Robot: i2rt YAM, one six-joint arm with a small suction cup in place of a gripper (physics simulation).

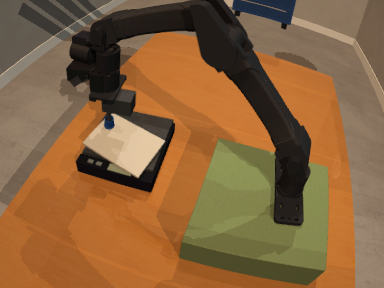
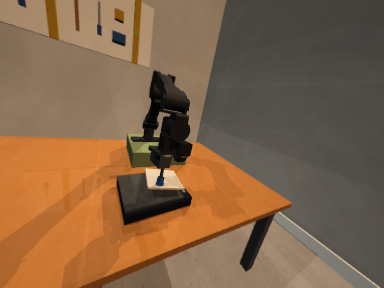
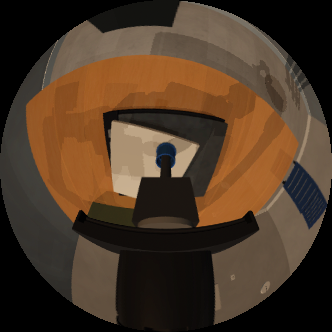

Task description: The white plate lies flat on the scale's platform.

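Where they show: hand at its tool point: point(image 1: 109, 128) point(image 2: 159, 186) point(image 3: 165, 148); arm's base at its link origin: point(image 1: 288, 189) point(image 2: 147, 140).
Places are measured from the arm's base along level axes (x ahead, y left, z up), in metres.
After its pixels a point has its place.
The white square plate point(image 1: 127, 146) @(x 0.401, y -0.058, z -0.023 m) point(image 2: 164, 179) @(x 0.435, y -0.071, z -0.018 m) point(image 3: 136, 158) @(x 0.452, y -0.060, z -0.017 m) hangs on my blue suction cup point(image 1: 109, 122) point(image 2: 160, 181) point(image 3: 166, 152), which sits near one corner of it. The plate is just above the black scale point(image 1: 156, 173) @(x 0.317, y -0.032, z -0.069 m) point(image 2: 146, 201) @(x 0.498, y -0.158, z -0.046 m) point(image 3: 210, 154) @(x 0.447, y -0.201, z -0.046 m) and over its dark platform point(image 1: 155, 122) @(x 0.363, y -0.192, z -0.046 m) point(image 2: 136, 192) @(x 0.443, y -0.176, z -0.046 m), turned at an angle to it. The plate covers part of the scale's display; two grey buttons point(image 1: 94, 162) @(x 0.478, y -0.005, z -0.052 m) still show. I cannot tell whether the plate touches the platform.
The scale stands on an orange table point(image 1: 92, 232) @(x 0.423, y 0.173, z -0.091 m) point(image 2: 46, 173) @(x 0.156, y -0.442, z -0.091 m) point(image 3: 74, 92) @(x 0.601, y 0.113, z -0.091 m). The arm's base stands on a green block point(image 1: 235, 204) @(x 0.124, y 0.064, z -0.004 m) point(image 2: 136, 155) @(x 0.187, y -0.116, z -0.021 m) to the right of the scale. A blue cabinet point(image 1: 263, 9) stands on the floor beyond the table.
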